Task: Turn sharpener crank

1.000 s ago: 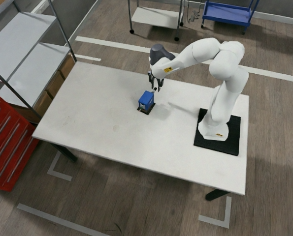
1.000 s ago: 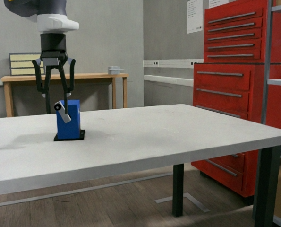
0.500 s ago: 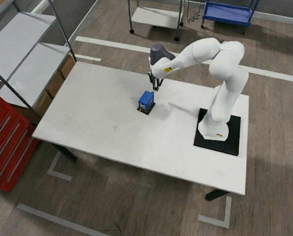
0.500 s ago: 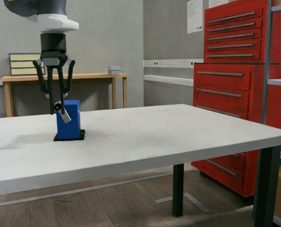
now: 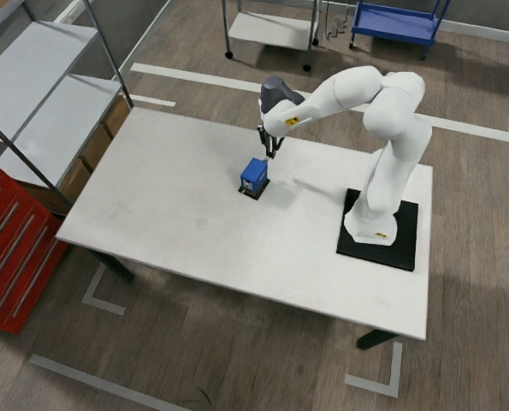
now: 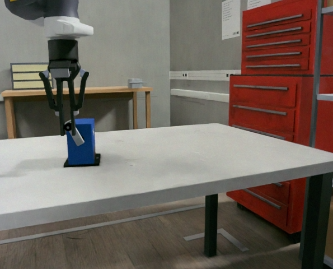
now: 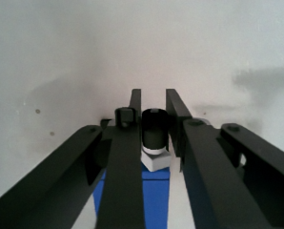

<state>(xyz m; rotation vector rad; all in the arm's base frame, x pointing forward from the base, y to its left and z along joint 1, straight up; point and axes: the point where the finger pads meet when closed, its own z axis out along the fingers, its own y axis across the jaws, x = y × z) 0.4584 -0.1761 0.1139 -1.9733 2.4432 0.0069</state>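
Now: hand 20 mm to the right of the black knob and 10 mm above it.
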